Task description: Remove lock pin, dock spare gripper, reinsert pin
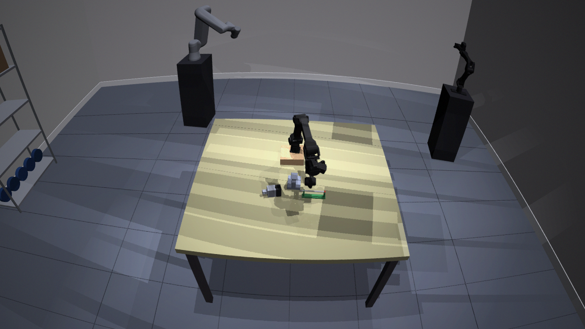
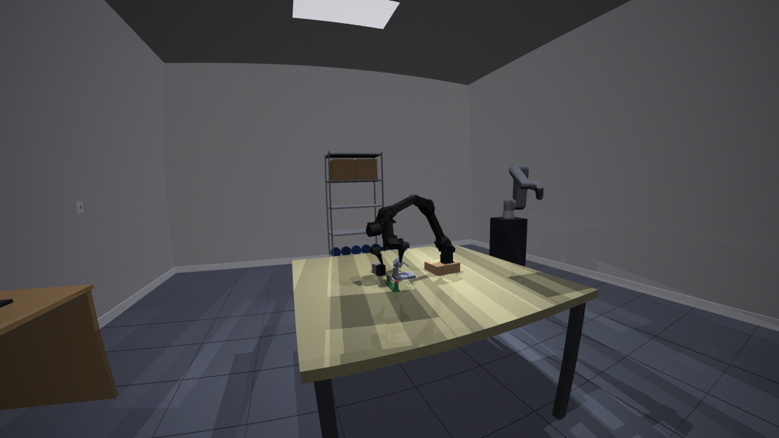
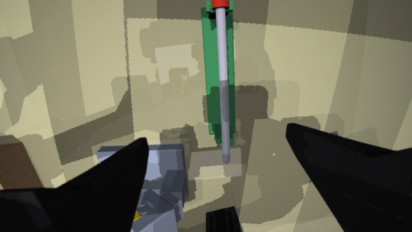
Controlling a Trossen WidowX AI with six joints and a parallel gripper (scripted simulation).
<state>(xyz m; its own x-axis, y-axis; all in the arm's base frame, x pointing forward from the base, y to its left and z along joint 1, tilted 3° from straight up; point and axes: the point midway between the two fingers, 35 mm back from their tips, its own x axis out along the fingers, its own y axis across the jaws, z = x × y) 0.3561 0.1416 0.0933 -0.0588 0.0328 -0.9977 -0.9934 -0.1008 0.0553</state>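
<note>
Right now the spare gripper is 22 cm to the right of my gripper tip, 8 cm below it and 4 cm ahead of it. Also, from my gripper tip: mount: 10 cm to the right, 7 cm behind, 5 cm below; green rack: 8 cm below, 3 cm to the left, 1 cm ahead.
</note>
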